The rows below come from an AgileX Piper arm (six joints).
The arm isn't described. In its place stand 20 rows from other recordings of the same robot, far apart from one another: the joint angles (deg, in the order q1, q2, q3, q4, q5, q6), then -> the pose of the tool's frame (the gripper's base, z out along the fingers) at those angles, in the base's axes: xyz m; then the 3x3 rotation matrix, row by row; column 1 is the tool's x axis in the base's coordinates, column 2 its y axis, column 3 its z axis.
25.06 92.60 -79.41 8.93 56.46 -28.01 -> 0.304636 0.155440 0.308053; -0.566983 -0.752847 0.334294; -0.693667 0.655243 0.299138; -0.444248 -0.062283 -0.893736
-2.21 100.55 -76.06 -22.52 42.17 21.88 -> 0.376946 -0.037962 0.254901; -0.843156 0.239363 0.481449; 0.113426 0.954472 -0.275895; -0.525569 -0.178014 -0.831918
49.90 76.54 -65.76 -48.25 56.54 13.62 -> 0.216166 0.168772 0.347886; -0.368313 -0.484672 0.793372; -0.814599 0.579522 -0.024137; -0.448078 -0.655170 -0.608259
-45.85 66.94 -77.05 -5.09 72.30 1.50 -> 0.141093 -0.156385 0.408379; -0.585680 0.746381 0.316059; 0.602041 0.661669 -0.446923; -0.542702 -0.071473 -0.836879
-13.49 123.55 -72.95 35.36 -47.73 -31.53 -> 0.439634 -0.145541 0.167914; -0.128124 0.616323 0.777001; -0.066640 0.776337 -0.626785; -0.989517 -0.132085 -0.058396
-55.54 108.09 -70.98 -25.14 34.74 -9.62 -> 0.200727 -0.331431 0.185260; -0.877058 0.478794 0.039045; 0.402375 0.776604 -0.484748; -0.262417 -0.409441 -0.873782
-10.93 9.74 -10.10 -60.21 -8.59 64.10 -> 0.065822 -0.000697 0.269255; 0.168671 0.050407 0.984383; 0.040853 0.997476 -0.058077; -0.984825 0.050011 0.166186
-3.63 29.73 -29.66 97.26 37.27 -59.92 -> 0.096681 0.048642 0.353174; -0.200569 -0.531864 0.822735; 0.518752 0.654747 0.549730; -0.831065 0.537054 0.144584
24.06 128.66 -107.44 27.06 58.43 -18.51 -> 0.423855 0.227872 0.190841; -0.834803 -0.539965 0.107435; -0.435004 0.766531 0.472442; -0.337454 0.347661 -0.874789
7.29 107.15 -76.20 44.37 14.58 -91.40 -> 0.421790 0.070107 0.238219; -0.197874 -0.615732 0.762706; -0.762432 0.585706 0.275037; -0.616071 -0.527089 -0.585349
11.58 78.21 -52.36 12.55 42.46 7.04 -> 0.255595 0.065999 0.258681; -0.909256 -0.008788 0.416145; 0.098210 0.967019 0.235007; -0.404486 0.254551 -0.878405
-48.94 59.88 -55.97 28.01 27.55 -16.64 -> 0.161611 -0.155426 0.377761; -0.169838 0.637932 0.751131; 0.417423 0.737020 -0.531564; -0.892700 0.223260 -0.391462
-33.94 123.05 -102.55 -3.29 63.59 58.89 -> 0.371663 -0.255762 0.203580; 0.038151 0.990963 0.128598; 0.988734 -0.018794 -0.148501; -0.144742 0.132815 -0.980515
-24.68 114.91 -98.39 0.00 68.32 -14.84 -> 0.381729 -0.175414 0.244739; -0.971525 0.174544 0.160228; 0.164573 0.983613 -0.073629; -0.170454 -0.045163 -0.984330
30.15 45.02 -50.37 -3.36 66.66 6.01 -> 0.106976 0.056474 0.341137; -0.755612 -0.415469 0.506394; -0.344725 0.909607 0.231904; -0.556969 0.000663 -0.830533
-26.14 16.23 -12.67 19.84 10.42 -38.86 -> 0.073942 -0.030065 0.254037; -0.250887 0.320243 0.913510; -0.244758 0.892043 -0.379938; -0.936562 -0.318910 -0.145420
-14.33 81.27 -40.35 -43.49 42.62 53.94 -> 0.221320 -0.100307 0.203188; -0.736254 0.651559 0.182761; 0.485724 0.696873 -0.527674; -0.471172 -0.299731 -0.829553
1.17 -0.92 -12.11 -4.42 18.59 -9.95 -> 0.039659 -0.001426 0.254765; -0.009679 0.001841 0.999951; -0.244471 0.969648 -0.004151; -0.969608 -0.244499 -0.008935
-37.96 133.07 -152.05 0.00 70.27 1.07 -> 0.397467 -0.310088 0.359128; -0.558370 0.625647 0.544783; 0.459303 0.779999 -0.425019; -0.690843 0.012903 -0.722890
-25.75 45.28 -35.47 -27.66 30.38 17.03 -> 0.130549 -0.086689 0.304493; -0.553160 0.535181 0.638431; 0.129676 0.812329 -0.568599; -0.822920 -0.231737 -0.518749
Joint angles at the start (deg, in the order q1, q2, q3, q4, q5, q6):
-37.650, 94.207, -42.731, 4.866, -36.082, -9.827
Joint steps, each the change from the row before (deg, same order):
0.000, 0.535, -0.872, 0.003, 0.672, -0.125
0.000, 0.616, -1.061, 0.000, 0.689, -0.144
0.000, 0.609, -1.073, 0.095, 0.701, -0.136
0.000, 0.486, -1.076, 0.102, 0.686, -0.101
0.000, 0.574, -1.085, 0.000, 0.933, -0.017
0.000, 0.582, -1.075, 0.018, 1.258, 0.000
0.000, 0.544, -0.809, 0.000, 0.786, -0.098
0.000, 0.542, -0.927, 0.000, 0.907, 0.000
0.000, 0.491, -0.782, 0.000, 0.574, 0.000
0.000, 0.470, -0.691, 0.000, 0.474, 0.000
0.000, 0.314, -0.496, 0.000, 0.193, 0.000
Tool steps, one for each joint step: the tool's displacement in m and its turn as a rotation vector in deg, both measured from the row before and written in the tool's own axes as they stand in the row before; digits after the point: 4 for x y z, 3 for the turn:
-0.0007, 0.0002, 0.0034, -0.079, 0.328, -0.106
-0.0012, 0.0001, 0.0040, -0.073, 0.236, -0.122
-0.0013, 0.0001, 0.0040, -0.022, 0.239, -0.035
-0.0020, 0.0000, 0.0037, -0.004, 0.099, 0.012
-0.0012, 0.0002, 0.0039, -0.113, 0.410, 0.007
-0.0006, 0.0003, 0.0039, -0.165, 0.749, 0.038
-0.0001, 0.0002, 0.0032, -0.114, 0.510, -0.086
-0.0006, 0.0002, 0.0034, -0.124, 0.509, 0.017
-0.0006, 0.0001, 0.0030, -0.074, 0.275, 0.013
-0.0004, 0.0001, 0.0027, -0.063, 0.247, 0.009
-0.0006, 0.0000, 0.0019, -0.016, 0.009, 0.008

